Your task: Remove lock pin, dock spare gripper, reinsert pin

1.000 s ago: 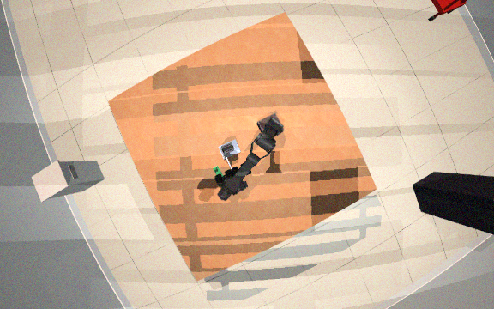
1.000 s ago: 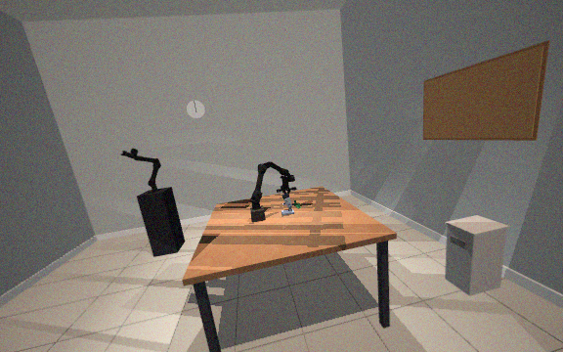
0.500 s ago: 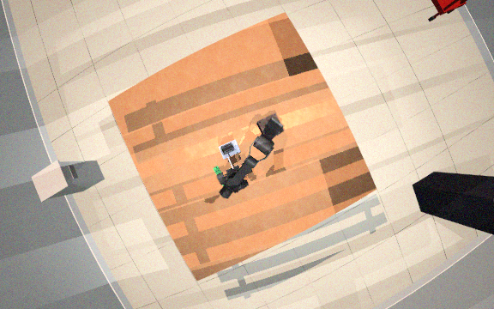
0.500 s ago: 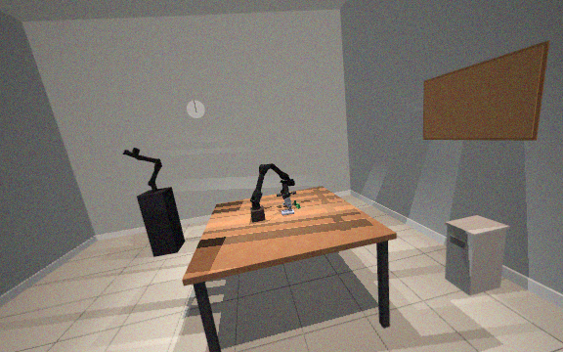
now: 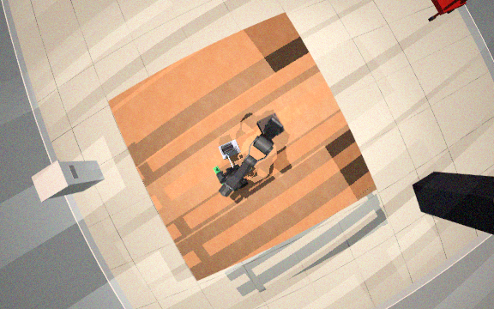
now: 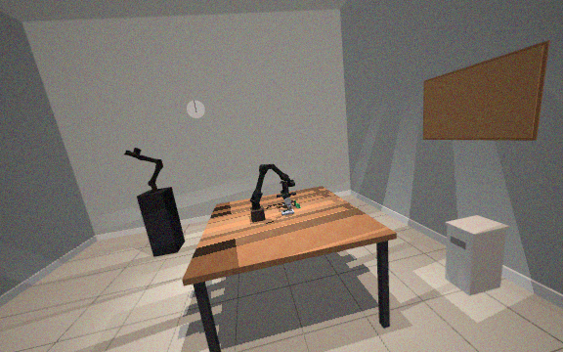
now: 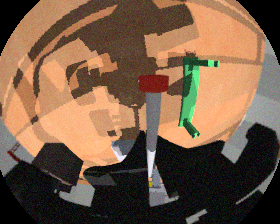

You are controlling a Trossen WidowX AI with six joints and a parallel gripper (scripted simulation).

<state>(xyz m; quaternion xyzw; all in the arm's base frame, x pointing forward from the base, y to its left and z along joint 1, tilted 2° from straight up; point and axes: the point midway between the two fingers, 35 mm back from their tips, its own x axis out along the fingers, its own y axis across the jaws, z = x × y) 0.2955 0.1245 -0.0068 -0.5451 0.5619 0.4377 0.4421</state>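
The grey mount lies 10 mm behind my gripper tip and 110 mm to the right of it. Also, from my gripper tip: green part: 90 mm ahead, 20 mm to the left, 20 mm below; spare gripper: 10 mm behind, 110 mm to the right, 80 mm above.
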